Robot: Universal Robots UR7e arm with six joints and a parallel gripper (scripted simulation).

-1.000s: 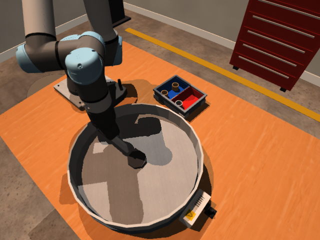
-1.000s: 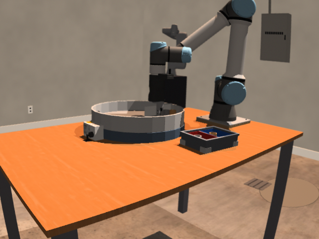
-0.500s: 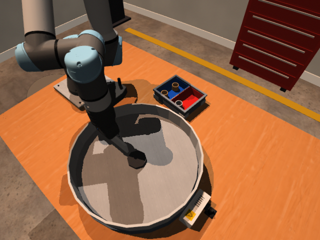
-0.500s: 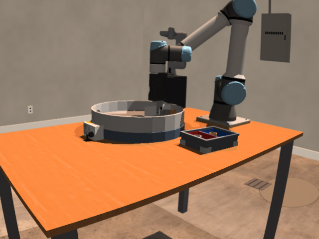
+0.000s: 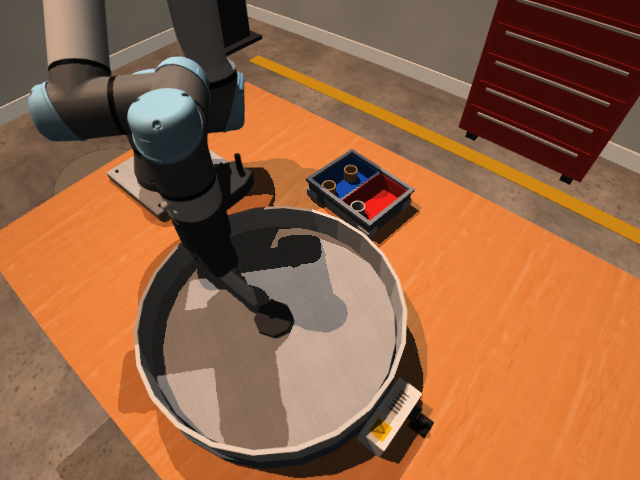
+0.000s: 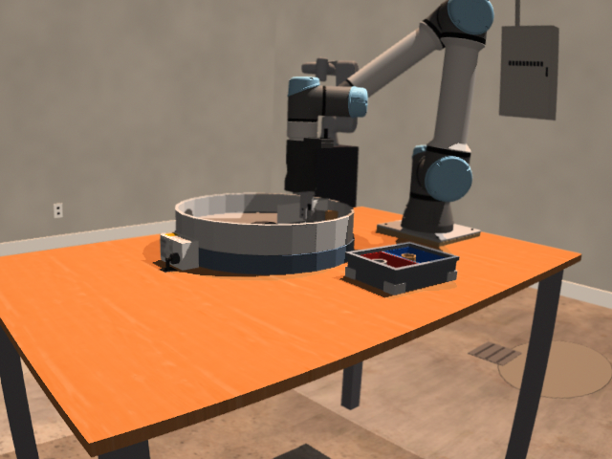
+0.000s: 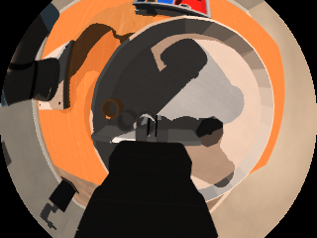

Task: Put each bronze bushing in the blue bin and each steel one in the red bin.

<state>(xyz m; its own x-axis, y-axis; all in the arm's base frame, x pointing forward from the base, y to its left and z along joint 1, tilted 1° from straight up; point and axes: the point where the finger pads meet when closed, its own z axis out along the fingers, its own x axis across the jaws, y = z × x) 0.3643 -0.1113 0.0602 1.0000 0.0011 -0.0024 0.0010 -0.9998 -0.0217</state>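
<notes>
Now: the bin 30 mm ahead of my hand, 330 mm to the left of it and 60 mm below it. Also, from my hand: turntable 120 mm ahead, 20 mm to the right, 30 mm below.
</notes>
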